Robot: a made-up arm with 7 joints.
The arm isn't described. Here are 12 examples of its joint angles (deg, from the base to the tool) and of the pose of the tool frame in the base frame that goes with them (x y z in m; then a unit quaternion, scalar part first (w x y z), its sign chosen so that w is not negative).
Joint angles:
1: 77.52 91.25 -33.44 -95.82 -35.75 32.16 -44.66
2: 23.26 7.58 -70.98 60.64 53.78 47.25 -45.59
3: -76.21 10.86 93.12 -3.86 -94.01 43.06 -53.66
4: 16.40 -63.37 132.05 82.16 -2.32 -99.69 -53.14
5: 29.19 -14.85 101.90 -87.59 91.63 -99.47 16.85
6: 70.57 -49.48 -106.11 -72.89 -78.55 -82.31 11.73
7: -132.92 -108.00 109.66 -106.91 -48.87 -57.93 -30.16
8: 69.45 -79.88 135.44 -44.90 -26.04 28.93 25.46
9: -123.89 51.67 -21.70 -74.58 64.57 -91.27 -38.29
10: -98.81 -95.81 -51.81 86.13 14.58 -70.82 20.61
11: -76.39 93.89 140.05 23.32 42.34 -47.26 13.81
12: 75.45 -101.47 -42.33 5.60 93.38 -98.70 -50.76
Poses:
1: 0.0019 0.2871 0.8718 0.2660 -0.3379 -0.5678 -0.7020
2: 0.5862 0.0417 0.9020 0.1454 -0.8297 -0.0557 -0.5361
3: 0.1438 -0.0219 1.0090 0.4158 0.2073 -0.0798 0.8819
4: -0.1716 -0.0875 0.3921 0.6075 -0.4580 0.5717 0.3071
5: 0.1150 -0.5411 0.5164 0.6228 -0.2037 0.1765 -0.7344
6: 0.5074 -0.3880 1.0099 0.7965 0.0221 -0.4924 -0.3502
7: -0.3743 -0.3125 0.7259 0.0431 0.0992 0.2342 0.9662
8: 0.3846 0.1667 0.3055 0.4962 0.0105 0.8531 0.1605
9: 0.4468 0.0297 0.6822 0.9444 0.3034 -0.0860 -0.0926
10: -0.3545 -0.2779 0.7352 0.0166 0.2586 -0.7200 0.6438
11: 0.0219 -0.6379 0.9567 0.5456 0.3099 -0.7398 -0.2428
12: -0.0277 0.1553 0.9044 0.2923 0.1224 0.8426 0.4355
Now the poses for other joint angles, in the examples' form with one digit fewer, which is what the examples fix.
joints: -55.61 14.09 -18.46 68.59 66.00 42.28 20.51
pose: 0.257 -0.685 0.792 0.258 -0.232 0.428 -0.835
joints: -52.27 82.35 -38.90 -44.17 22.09 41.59 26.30
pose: -0.192 -0.141 0.508 0.018 0.458 -0.724 -0.515
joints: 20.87 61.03 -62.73 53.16 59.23 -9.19 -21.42
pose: 0.678 -0.005 0.390 0.127 -0.970 -0.136 0.155
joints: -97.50 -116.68 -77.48 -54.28 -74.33 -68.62 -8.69
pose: 0.287 -0.165 0.023 0.675 -0.557 0.296 0.382
